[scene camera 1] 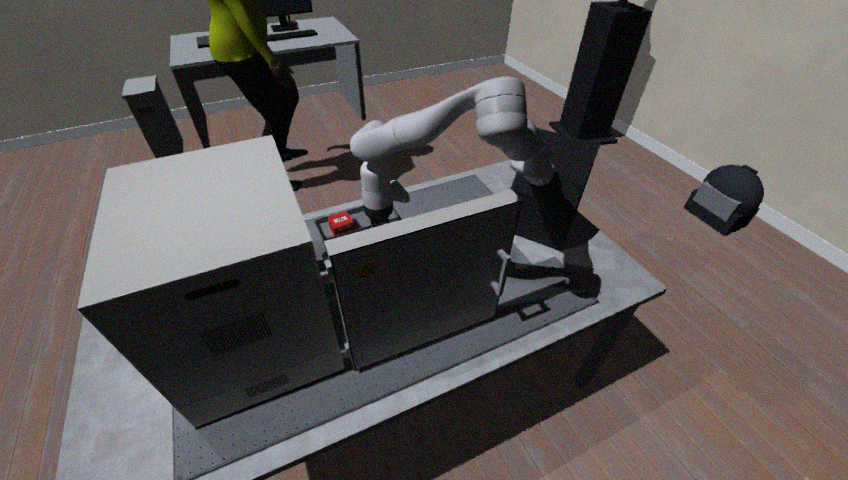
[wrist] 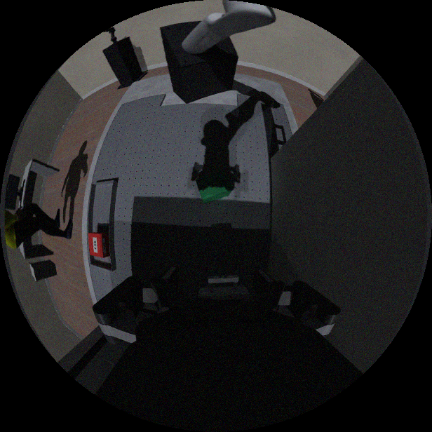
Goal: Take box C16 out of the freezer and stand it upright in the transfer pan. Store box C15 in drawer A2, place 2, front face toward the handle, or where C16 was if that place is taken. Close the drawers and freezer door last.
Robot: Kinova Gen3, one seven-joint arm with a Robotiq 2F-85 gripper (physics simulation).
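My gripper [wrist: 217, 300] is open and empty; its two dark fingers stand wide apart at the bottom of the wrist view. A small part of a green box [wrist: 213, 193] shows beyond a grey ledge [wrist: 169, 211], under the arm's shadow on the table [wrist: 160, 153] [scene camera 1: 414, 388]. No label on it can be read. In the scene view the arm [scene camera 1: 427, 125] reaches down behind the open freezer door [scene camera 1: 414, 269] [wrist: 350, 209], which hides the fingers. The freezer body [scene camera 1: 194, 238] stands to the left. Its drawers and the transfer pan cannot be made out.
A red stop button [scene camera 1: 340, 222] [wrist: 95, 244] sits by the arm's base. A tall dark column [scene camera 1: 599, 71] [wrist: 201, 68] stands at the table's back. A person in a yellow top [scene camera 1: 235, 30] stands by a desk [scene camera 1: 331, 35]. A dark round object [scene camera 1: 728, 193] lies on the floor.
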